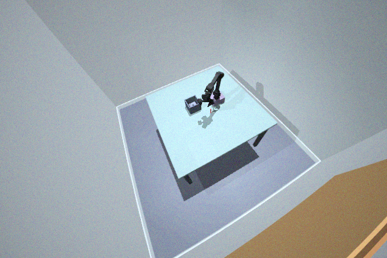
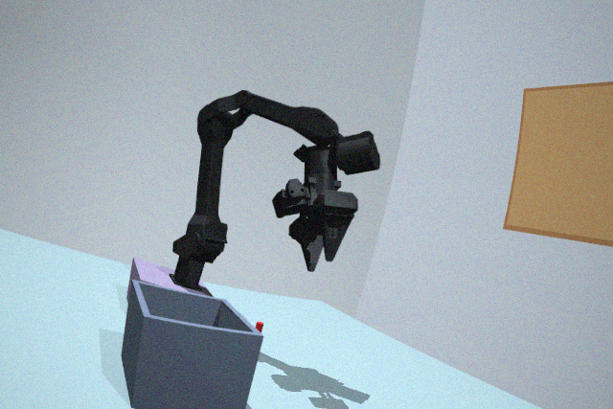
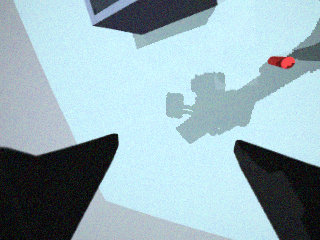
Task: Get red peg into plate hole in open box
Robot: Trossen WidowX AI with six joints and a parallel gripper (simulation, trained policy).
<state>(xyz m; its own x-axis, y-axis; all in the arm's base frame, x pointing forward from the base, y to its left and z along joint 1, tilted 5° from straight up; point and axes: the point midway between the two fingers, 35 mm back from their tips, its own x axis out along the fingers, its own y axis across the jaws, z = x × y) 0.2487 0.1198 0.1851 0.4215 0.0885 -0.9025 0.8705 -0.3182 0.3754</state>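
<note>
Right now the red peg is 19 cm below my gripper tip, 11 cm behind it and 2 cm to the right of it. Also, from my gripper tip: pale plate: 22 cm to the right, 18 cm below, 4 cm ahead.
</note>
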